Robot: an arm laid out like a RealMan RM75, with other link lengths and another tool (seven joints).
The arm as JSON. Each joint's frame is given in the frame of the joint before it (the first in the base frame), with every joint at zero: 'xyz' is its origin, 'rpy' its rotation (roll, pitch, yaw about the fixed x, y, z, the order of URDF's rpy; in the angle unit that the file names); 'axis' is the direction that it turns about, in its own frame. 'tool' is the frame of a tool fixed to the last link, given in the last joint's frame.
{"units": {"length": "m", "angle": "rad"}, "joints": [
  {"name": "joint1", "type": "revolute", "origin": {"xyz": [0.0, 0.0, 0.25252], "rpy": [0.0, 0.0, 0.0]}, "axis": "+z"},
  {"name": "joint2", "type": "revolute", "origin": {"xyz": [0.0, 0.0, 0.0], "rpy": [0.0, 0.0, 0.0]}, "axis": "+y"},
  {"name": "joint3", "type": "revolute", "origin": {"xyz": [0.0, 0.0, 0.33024], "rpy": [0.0, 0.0, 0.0]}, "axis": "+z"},
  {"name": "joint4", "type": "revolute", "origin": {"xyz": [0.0, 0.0, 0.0], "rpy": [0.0, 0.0, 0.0]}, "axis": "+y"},
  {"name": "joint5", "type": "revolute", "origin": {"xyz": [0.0, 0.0, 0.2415], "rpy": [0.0, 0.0, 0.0]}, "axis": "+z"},
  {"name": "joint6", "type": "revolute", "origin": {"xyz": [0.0, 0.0, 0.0], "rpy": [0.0, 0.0, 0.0]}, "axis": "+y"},
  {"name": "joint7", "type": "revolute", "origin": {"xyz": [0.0, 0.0, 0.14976], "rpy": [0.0, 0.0, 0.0]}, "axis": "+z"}
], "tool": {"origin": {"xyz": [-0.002, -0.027, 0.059], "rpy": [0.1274, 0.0, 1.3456]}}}
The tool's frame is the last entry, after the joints.
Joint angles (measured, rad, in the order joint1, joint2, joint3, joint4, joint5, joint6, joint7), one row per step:
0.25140 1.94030 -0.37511 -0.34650 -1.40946 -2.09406 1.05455
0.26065 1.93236 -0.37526 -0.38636 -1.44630 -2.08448 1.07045
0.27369 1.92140 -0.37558 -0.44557 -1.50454 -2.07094 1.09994
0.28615 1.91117 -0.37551 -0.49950 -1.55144 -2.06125 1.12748
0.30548 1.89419 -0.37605 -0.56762 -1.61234 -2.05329 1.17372
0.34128 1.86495 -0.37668 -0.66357 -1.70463 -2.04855 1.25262
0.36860 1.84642 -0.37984 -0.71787 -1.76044 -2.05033 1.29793
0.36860 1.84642 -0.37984 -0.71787 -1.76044 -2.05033 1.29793
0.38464 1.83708 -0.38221 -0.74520 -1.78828 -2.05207 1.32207
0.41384 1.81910 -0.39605 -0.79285 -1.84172 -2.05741 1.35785
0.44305 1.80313 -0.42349 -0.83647 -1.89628 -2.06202 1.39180
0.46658 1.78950 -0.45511 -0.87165 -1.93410 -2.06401 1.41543
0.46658 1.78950 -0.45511 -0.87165 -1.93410 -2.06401 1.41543
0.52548 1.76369 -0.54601 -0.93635 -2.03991 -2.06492 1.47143
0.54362 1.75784 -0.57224 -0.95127 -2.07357 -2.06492 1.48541
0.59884 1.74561 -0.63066 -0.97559 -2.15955 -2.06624 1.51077
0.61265 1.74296 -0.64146 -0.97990 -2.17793 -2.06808 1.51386
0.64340 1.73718 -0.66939 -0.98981 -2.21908 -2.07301 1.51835
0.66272 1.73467 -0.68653 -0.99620 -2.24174 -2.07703 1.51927
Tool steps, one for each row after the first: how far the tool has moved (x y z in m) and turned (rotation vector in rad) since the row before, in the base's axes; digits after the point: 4 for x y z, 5 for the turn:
-0.0023 0.0058 0.0018 -0.02970 -0.04858 0.01174
-0.0026 0.0078 0.0016 -0.04999 -0.07110 0.01144
-0.0023 0.0069 0.0031 -0.03788 -0.06324 0.00866
-0.0032 0.0092 0.0055 -0.05440 -0.07973 0.00743
-0.0054 0.0145 0.0100 -0.08248 -0.11665 0.00153
-0.0050 0.0096 0.0062 -0.04699 -0.07200 0.00221
0.0000 0.0000 0.0000 0.00000 0.00000 0.00000
-0.0033 0.0054 0.0033 -0.02315 -0.03639 0.00108
-0.0061 0.0090 0.0044 -0.04519 -0.07504 0.00560
-0.0060 0.0084 0.0009 -0.05296 -0.07923 0.00334
-0.0057 0.0070 0.0008 -0.03907 -0.06837 0.00752
0.0000 0.0000 0.0000 0.00000 0.00000 0.00000
-0.0102 0.0156 -0.0056 -0.10562 -0.16872 0.00035
-0.0024 0.0044 -0.0022 -0.02836 -0.04976 -0.00120
-0.0086 0.0130 -0.0052 -0.06282 -0.11750 0.00654
-0.0027 0.0031 -0.0006 -0.01197 -0.02442 0.00514
-0.0061 0.0065 -0.0016 -0.02821 -0.05785 0.01454
-0.0047 0.0039 -0.0011 -0.01672 -0.03331 0.01287

